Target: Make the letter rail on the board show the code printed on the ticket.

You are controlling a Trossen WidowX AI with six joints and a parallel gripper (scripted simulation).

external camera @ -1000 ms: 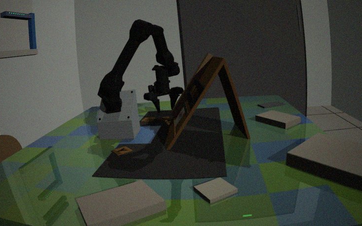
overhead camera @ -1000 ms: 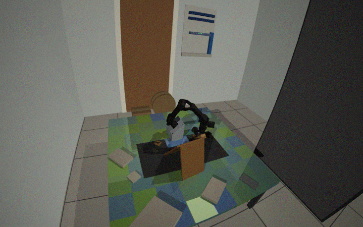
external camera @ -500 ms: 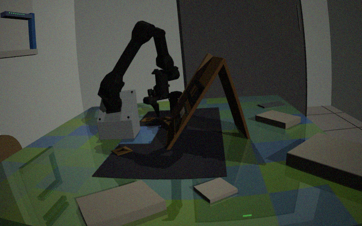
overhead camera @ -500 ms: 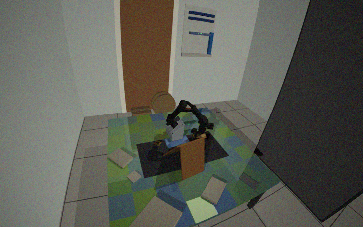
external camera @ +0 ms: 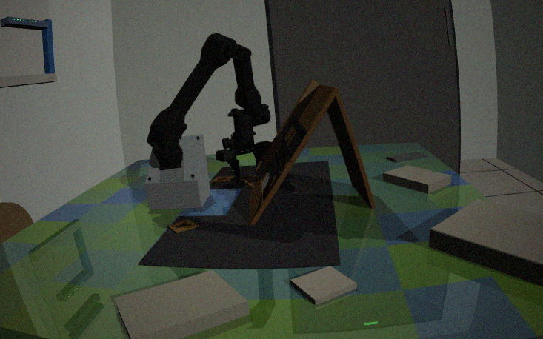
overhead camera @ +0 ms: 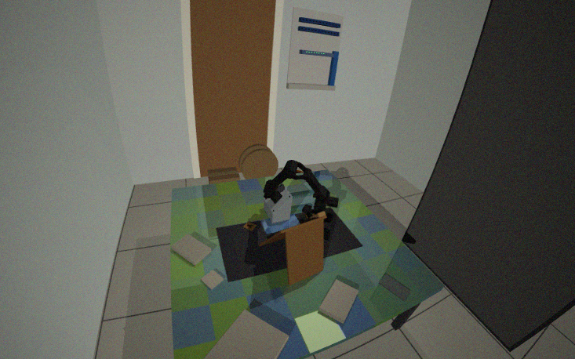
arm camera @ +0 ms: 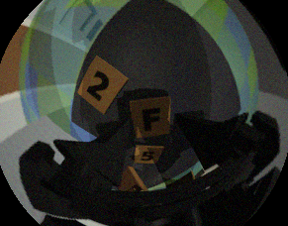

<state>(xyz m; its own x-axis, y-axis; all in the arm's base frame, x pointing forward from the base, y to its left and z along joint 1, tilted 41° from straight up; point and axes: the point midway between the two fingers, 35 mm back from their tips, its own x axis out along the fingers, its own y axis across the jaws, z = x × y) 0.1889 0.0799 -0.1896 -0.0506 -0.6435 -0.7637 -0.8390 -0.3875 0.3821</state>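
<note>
Now: gripper tip right at the orange letter tile marked f. Round my gripper tip: dark mat (1 cm ahead, 20 cm to the right, 1 cm below); orange letter tile marked l (14 cm ahead, 23 cm to the right, 17 cm above); white ticket (8 cm ahead, 27 cm to the right, 8 cm above).
</note>
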